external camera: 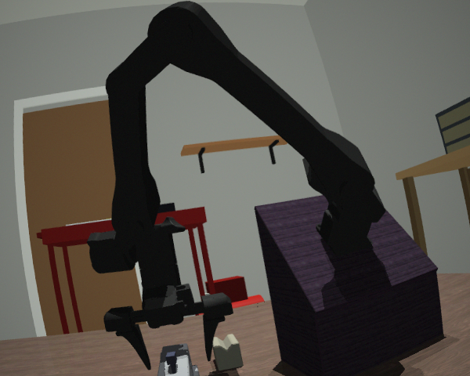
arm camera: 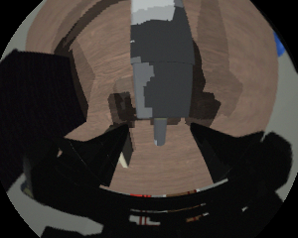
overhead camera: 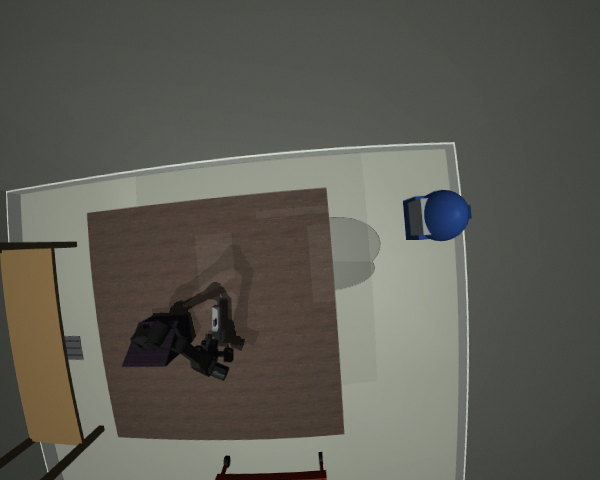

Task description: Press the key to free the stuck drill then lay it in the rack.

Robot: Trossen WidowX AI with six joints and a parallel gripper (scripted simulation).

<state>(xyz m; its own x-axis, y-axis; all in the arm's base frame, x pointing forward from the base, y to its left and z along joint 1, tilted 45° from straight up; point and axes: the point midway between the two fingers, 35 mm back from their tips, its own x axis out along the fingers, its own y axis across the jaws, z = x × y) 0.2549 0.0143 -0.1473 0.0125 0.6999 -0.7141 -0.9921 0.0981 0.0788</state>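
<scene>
Now: the drill 60 mm to the left of my gripper tip and 20 mm above it. From my gripper tip the other things lie so: v-notched rack 80 mm behind, 40 mm to the right, 10 mm below; then dark key 140 mm to the left, 30 mm above, 20 mm ahead.
</scene>
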